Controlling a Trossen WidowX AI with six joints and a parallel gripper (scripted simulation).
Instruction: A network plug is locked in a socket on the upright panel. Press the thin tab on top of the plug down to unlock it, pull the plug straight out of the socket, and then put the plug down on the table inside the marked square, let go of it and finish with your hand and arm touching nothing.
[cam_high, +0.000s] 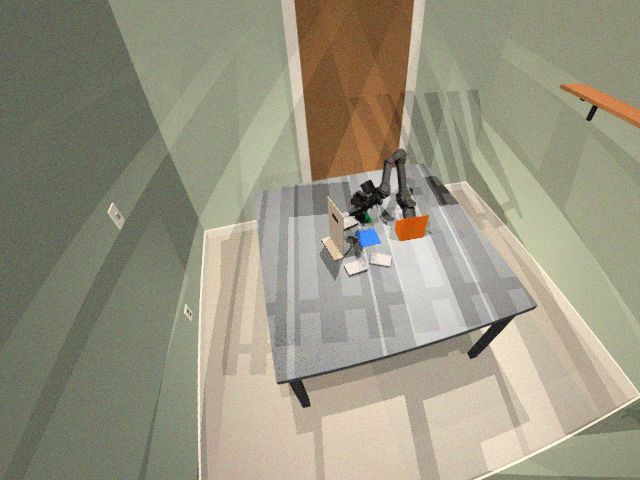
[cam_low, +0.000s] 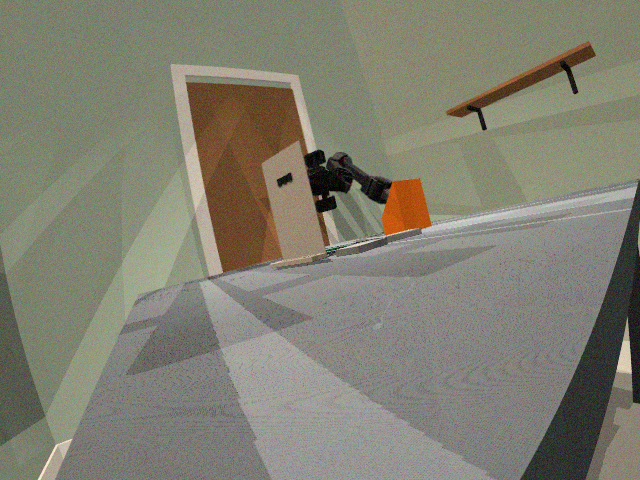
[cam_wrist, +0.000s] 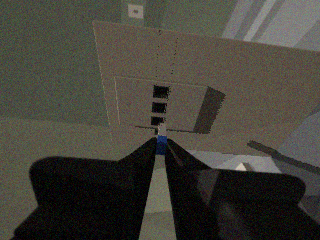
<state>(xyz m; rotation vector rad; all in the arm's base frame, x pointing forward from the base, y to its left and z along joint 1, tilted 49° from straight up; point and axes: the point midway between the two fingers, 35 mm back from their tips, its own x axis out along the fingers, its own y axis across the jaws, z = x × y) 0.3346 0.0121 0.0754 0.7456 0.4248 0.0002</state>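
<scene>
My gripper tip is 12 cm past the blue marked square, 1 cm to the left of it and 22 cm above it. From my gripper tip the other things lie so: green tile (17 cm behind, 16 cm to the right, 22 cm below); beige panel (8 cm ahead, 8 cm below).
</scene>
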